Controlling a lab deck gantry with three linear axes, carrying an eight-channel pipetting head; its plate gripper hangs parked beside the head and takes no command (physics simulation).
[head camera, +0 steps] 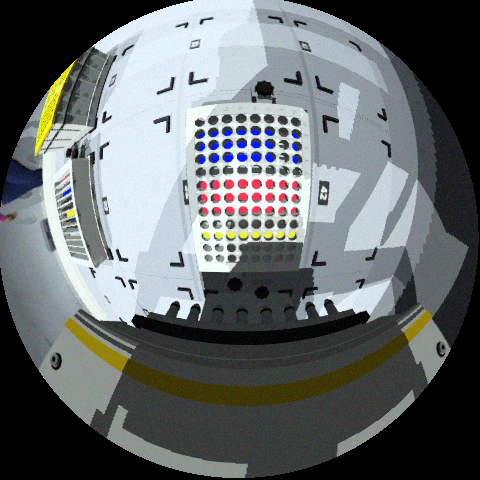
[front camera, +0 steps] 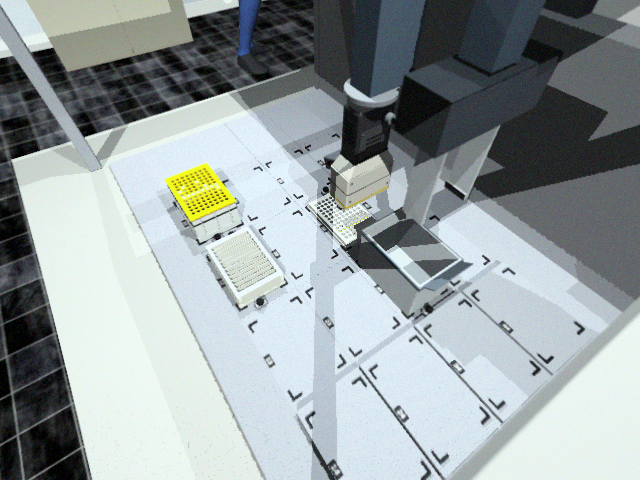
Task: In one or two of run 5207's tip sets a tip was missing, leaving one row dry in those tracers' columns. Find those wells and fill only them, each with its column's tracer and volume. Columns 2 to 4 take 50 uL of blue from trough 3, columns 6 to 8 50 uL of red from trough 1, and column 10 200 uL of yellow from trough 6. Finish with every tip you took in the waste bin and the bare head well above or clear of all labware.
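The white well plate [front camera: 338, 219] [head camera: 304, 175] lies below the pipetting head [front camera: 361, 178]. In the head view three columns hold blue, with the seventh well from the left dark in each; three columns hold red in all eight wells, and one column holds yellow. The head's short nozzles [head camera: 242, 315] show no tips. The yellow tip rack [front camera: 199, 191] [head camera: 55, 107] has pale gaps mid-rack. The trough block [front camera: 245, 260] [head camera: 90, 210] shows red, blue and yellow strips. The grey waste bin [front camera: 395, 286] stands beside the plate. My parked gripper [front camera: 436, 202] has its paddles apart, empty.
Black round knobs [head camera: 264, 89] [head camera: 235, 284] sit on the deck near the plate's ends. The bin's raised walls stand close to the plate and head. A dark gantry block [front camera: 439, 103] is beside the head. A person's blue-clad leg [front camera: 249, 25] shows beyond the deck edge.
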